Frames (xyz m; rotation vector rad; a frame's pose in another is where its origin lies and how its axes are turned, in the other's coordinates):
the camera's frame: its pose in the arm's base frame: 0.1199 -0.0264 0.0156 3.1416 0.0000 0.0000
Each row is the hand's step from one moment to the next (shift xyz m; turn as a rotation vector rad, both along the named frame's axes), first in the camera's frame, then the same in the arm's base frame.
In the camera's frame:
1: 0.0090 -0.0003 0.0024 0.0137 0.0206 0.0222
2: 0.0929 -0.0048 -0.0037 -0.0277 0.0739 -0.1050
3: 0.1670 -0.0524 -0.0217 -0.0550 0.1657 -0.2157
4: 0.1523 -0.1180 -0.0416 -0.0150 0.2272 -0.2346
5: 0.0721 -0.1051 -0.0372 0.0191 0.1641 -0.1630
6: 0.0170 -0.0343 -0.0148 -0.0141 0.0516 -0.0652
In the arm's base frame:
1: 0.0090 0.0003 -0.0024 0.0137 -0.0206 -0.0222
2: 0.0929 0.0048 0.0037 -0.0277 -0.0739 0.1050
3: 0.1670 0.0524 0.0217 -0.0550 -0.1657 0.2157
4: 0.1523 0.1180 0.0416 -0.0150 -0.2272 0.2346
5: 0.0721 0.1051 0.0372 0.0191 -0.1641 0.1630
6: 0.0170 0.0343 0.0148 -0.0141 -0.0516 0.0652

